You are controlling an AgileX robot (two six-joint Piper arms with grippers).
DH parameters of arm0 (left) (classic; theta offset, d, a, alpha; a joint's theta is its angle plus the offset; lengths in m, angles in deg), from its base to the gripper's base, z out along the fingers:
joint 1: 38.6 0.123 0 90
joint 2: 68 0 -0.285 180
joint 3: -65.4 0 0.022 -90
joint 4: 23.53 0.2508 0 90
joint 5: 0.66 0 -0.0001 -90
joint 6: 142.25 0.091 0 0
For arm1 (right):
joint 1: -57.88 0.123 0 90
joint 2: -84.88 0 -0.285 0
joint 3: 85.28 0 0.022 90
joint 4: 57.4 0.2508 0 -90
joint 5: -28.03 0 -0.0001 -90
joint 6: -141.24 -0.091 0 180
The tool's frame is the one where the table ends.
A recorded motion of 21 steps. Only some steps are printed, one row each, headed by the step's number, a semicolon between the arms.
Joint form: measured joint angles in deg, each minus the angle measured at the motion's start. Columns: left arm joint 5, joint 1, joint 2, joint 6, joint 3, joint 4; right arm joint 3, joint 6, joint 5, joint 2, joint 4, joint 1.
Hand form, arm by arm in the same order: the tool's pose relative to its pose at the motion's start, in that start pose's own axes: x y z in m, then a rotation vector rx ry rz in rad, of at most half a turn. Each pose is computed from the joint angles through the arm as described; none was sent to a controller.
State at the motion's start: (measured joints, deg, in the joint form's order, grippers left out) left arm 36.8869 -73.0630 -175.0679 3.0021 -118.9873 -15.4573; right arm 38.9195 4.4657 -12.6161 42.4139 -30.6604 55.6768
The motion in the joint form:
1: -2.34 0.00 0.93 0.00 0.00 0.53; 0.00 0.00 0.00 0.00 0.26 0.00
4: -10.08 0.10 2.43 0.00 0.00 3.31; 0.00 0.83 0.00 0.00 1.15 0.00
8: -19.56 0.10 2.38 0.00 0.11 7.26; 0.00 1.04 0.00 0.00 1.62 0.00
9: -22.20 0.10 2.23 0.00 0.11 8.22; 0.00 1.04 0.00 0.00 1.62 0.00
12: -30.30 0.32 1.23 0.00 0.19 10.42; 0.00 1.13 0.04 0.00 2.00 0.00
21: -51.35 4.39 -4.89 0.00 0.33 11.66; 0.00 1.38 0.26 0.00 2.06 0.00
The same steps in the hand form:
1: -0.0053 -0.0021 -0.0068 0.0264 -0.0510 0.0061; -0.0002 0.0002 0.0000 -0.0022 -0.0020 0.0034
4: -0.0197 -0.0074 -0.0194 0.0924 -0.2005 0.0437; -0.0008 0.0009 0.0000 -0.0095 -0.0090 0.0007
8: -0.0318 -0.0145 -0.0232 0.1605 -0.3504 0.1079; -0.0012 0.0012 0.0000 -0.0133 -0.0127 0.0033
9: -0.0346 -0.0167 -0.0237 0.1811 -0.3887 0.1248; -0.0012 0.0012 0.0000 -0.0133 -0.0127 0.0033
12: -0.0417 -0.0225 -0.0213 0.2454 -0.4916 0.1655; -0.0015 0.0014 0.0000 -0.0159 -0.0162 0.0068
21: -0.0599 -0.0119 0.0102 0.3757 -0.6974 0.1732; -0.0018 0.0012 0.0000 -0.0137 -0.0195 0.0032

